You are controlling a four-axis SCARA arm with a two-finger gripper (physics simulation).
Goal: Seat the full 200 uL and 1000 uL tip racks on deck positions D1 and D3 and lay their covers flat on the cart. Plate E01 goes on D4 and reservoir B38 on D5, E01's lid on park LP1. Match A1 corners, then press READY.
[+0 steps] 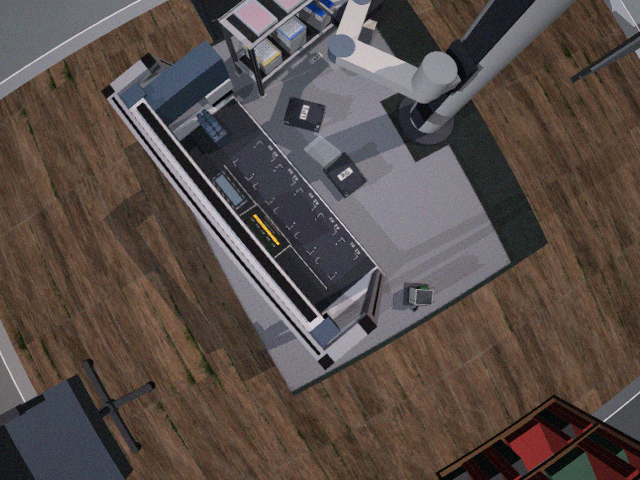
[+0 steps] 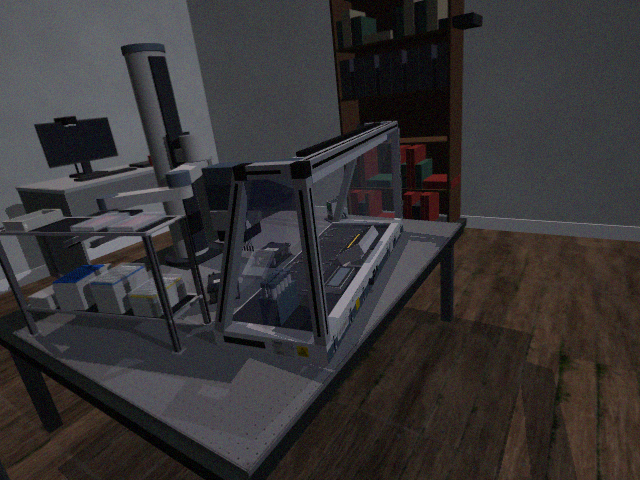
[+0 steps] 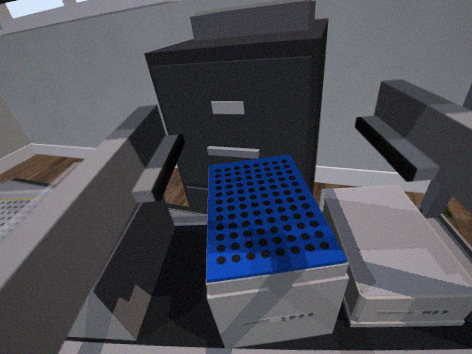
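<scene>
A white box marked 1000 with a blue holed top [image 3: 272, 215] [image 2: 80, 273] stands on the lower level of the shelf rack [image 1: 256, 72] [image 2: 162, 294]. My gripper [image 3: 266, 113] is open and empty; its fingers stand wide apart above and to either side of the blue top. A light-blue-edged rack [image 1: 292, 33] [image 2: 117, 290] and a yellow-edged rack [image 1: 267, 55] [image 2: 155, 297] stand beside it. A pink plate [image 1: 255, 19] lies on the upper level. The dark deck [image 1: 289, 204] shows bracket marks and labels. The park pad LP1 [image 1: 304, 112] lies beside the deck. READY cannot be made out.
A low white box [image 3: 395, 240] is right of the blue-topped box. A dark cabinet [image 3: 255, 85] stands behind. A framed enclosure [image 2: 312, 268] surrounds the deck. A blue tube block [image 1: 210, 126], a pad [image 1: 344, 174], a clear sheet [image 1: 323, 149] and a small device [image 1: 423, 296] are on the table.
</scene>
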